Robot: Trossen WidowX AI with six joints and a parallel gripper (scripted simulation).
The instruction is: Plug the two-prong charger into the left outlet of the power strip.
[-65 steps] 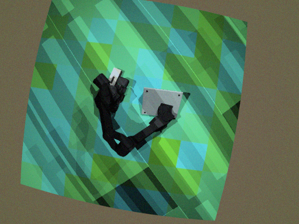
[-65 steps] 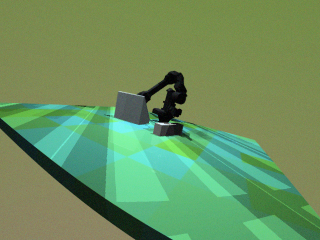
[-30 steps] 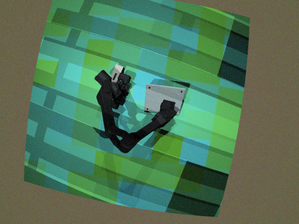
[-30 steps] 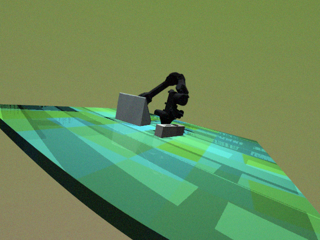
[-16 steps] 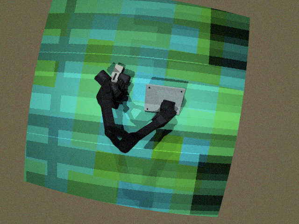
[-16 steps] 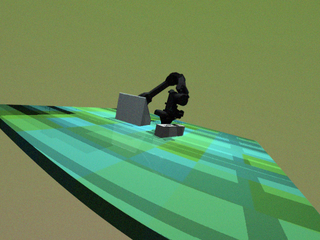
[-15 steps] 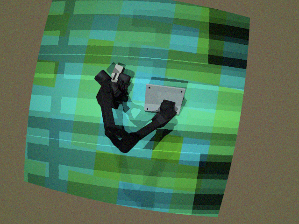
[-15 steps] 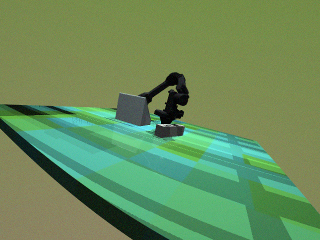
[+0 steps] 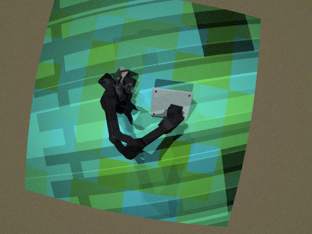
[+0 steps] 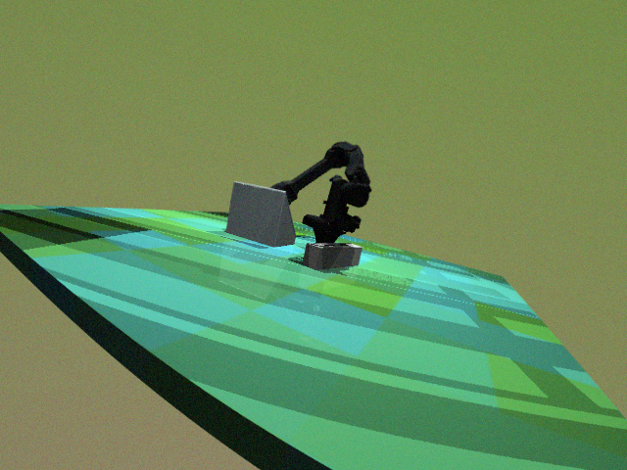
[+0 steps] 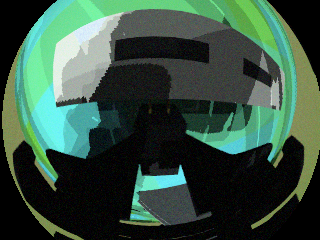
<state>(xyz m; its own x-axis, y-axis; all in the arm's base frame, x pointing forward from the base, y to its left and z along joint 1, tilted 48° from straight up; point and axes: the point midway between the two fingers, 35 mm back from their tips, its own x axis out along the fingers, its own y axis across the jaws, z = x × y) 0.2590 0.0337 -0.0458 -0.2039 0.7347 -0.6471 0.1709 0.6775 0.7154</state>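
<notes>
The dark charger is 20 mm ahead of my gripper tip and 10 mm above it.
</notes>
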